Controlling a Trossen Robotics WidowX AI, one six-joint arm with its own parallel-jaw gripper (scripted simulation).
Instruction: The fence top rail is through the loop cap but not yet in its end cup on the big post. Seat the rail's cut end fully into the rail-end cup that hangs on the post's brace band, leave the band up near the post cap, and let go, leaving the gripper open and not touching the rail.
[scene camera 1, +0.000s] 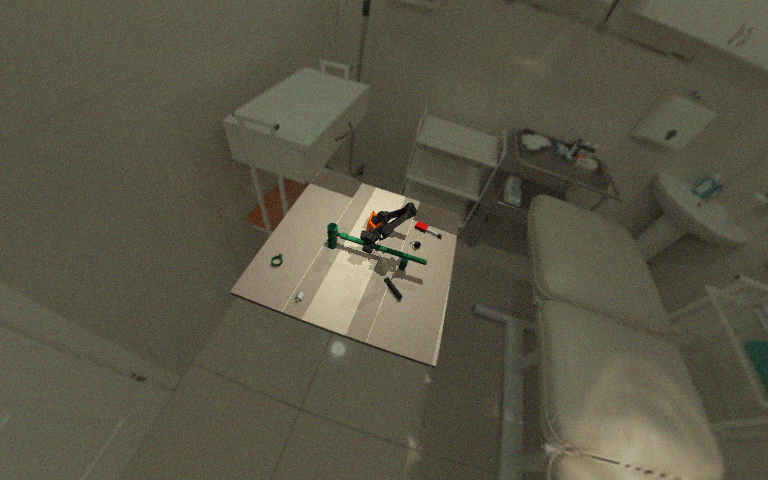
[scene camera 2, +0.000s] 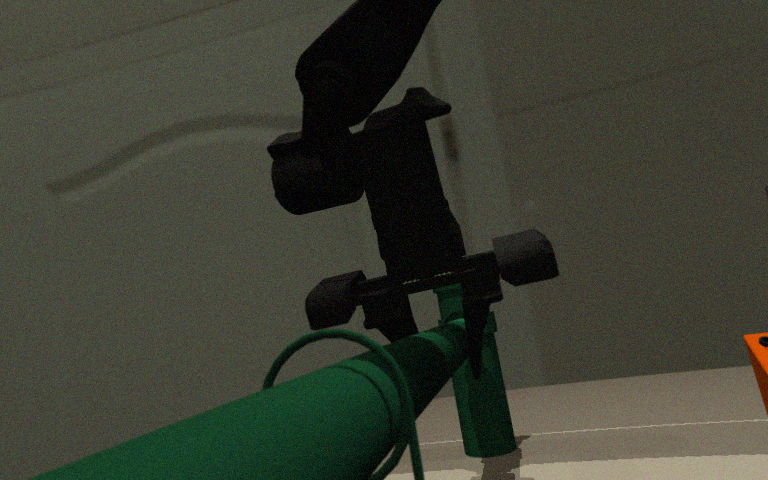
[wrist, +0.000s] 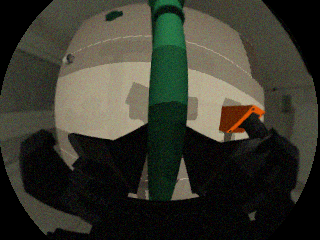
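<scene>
Scene camera 2 has a big green post (scene camera 2: 484, 415) and a green top rail (scene camera 2: 350, 413), and the gripper (scene camera 2: 455, 381) is there too. In the wrist view you'd see the gripper (wrist: 164, 126) again, along with the rail (wrist: 168, 88).
</scene>
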